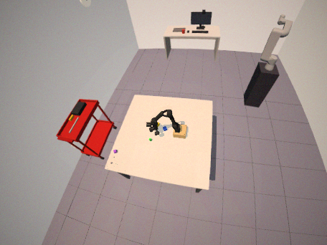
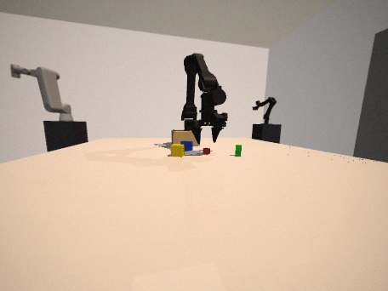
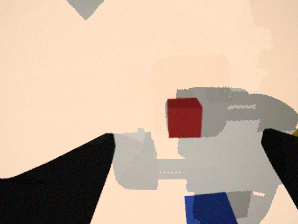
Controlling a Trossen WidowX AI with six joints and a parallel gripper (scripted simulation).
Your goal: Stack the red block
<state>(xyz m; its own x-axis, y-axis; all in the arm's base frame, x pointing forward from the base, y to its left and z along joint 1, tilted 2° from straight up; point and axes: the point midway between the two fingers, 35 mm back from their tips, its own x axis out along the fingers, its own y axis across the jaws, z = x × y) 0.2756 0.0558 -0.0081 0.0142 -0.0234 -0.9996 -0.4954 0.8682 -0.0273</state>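
Now: the red block 30 mm below my gripper tip. Also, from my gripper tip: yellow block: 130 mm to the right, 40 mm ahead, 20 mm below; then purple block: 470 mm ahead, 400 mm to the left, 30 mm below; then blue block: 90 mm behind, 80 mm to the right, 20 mm below.
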